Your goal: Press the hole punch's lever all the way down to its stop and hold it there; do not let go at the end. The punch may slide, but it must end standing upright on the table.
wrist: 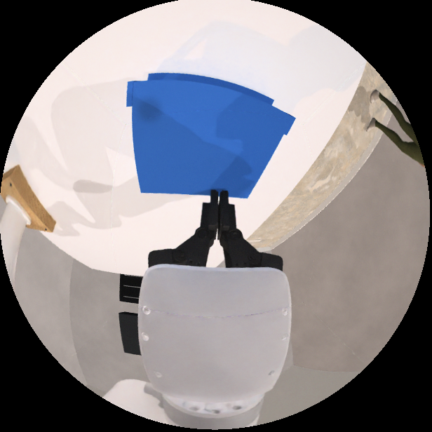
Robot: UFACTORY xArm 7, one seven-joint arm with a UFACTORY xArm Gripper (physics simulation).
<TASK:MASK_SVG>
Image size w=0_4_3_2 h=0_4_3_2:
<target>my gripper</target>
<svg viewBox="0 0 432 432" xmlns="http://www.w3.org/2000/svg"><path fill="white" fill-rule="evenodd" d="M210 189L210 202L202 202L200 227L196 228L194 234L176 248L151 250L149 252L148 268L144 271L140 285L137 330L142 363L154 390L162 393L170 405L173 405L182 412L199 417L229 417L245 412L257 405L264 396L264 392L272 389L276 383L288 350L291 325L291 299L288 278L282 271L283 259L281 256L259 252L243 238L241 231L236 228L235 206L233 203L229 203L228 191L220 191L218 203L218 191ZM216 233L217 240L219 240L222 246L225 267L205 266L209 248L213 245Z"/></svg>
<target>hole punch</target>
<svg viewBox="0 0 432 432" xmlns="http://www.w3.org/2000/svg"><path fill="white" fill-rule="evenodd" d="M127 82L126 107L132 106L133 150L140 193L210 196L210 189L216 189L218 196L220 196L220 191L227 190L228 197L248 198L271 156L274 154L281 137L283 137L283 134L288 134L292 123L295 121L294 116L272 106L271 104L274 100L271 97L222 79L196 74L160 72L148 73L146 81Z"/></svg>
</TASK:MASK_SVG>
